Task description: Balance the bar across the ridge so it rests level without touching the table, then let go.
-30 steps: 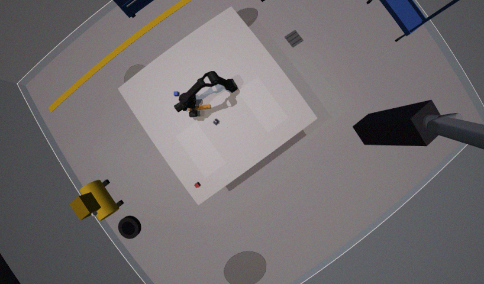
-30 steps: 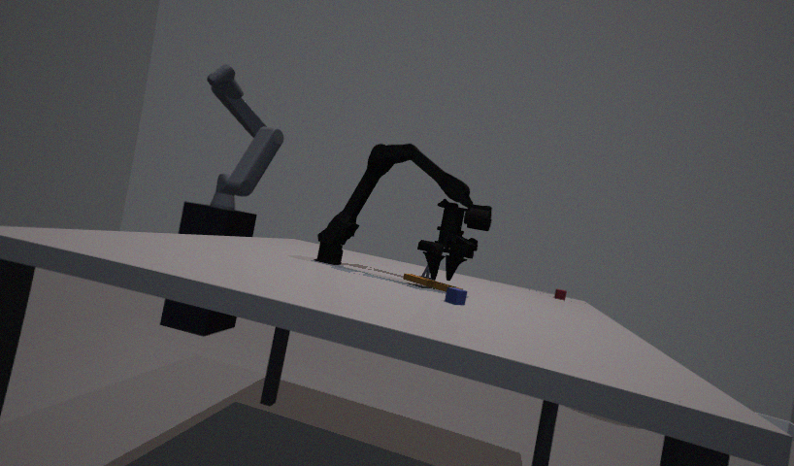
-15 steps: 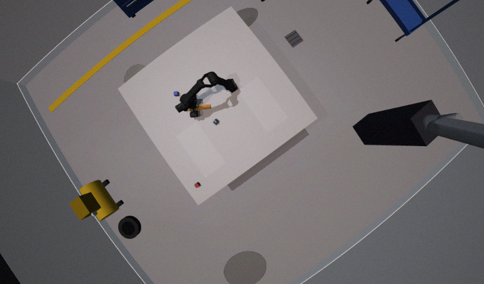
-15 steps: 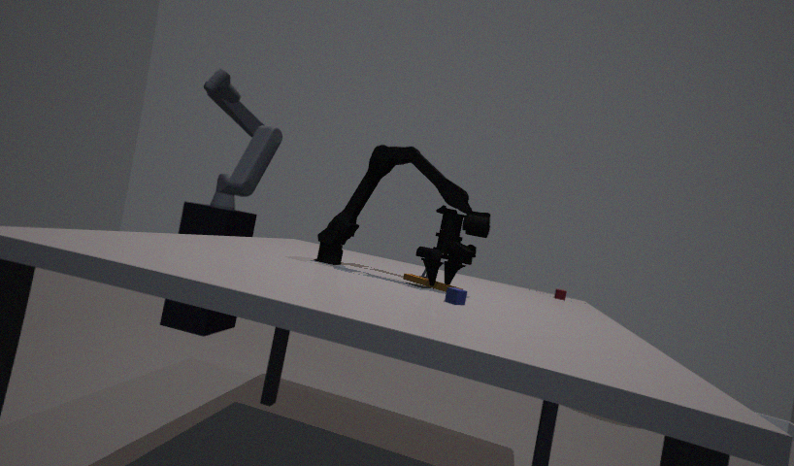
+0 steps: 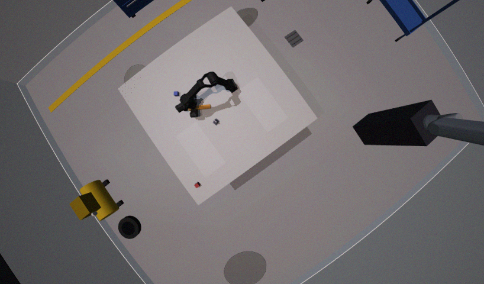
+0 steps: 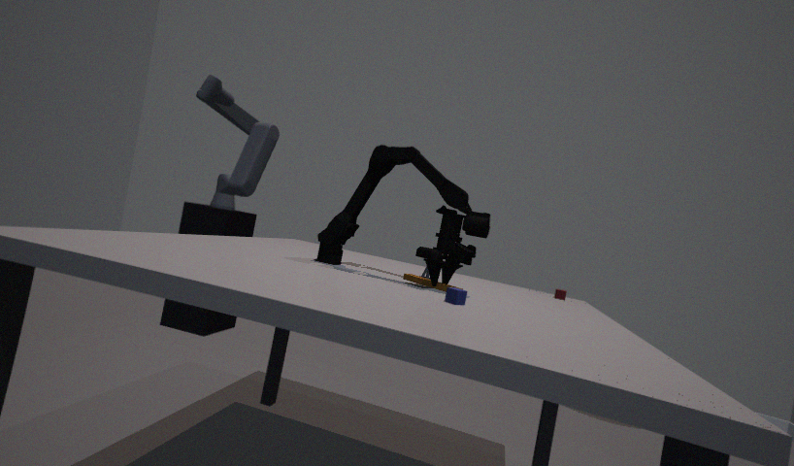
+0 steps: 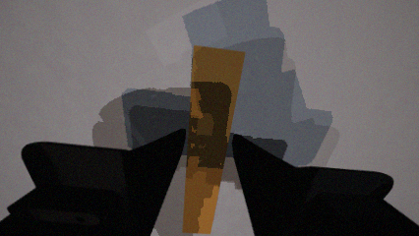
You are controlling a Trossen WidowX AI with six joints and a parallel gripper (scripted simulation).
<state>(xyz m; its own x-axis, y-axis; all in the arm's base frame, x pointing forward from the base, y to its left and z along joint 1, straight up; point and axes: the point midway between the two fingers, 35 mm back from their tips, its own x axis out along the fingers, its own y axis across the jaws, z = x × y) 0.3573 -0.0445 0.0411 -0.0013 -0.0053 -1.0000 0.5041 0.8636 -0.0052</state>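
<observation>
Right now my gripper tip is 2 cm past the orange bar and 1 cm to the right of it. The rest, counted from my gripper tip: ridge 7 cm behind, 20 cm to the left, 5 cm above; blue cube 7 cm ahead, 21 cm to the right, 1 cm above; red cube 38 cm ahead, 54 cm to the left, 1 cm above.
</observation>
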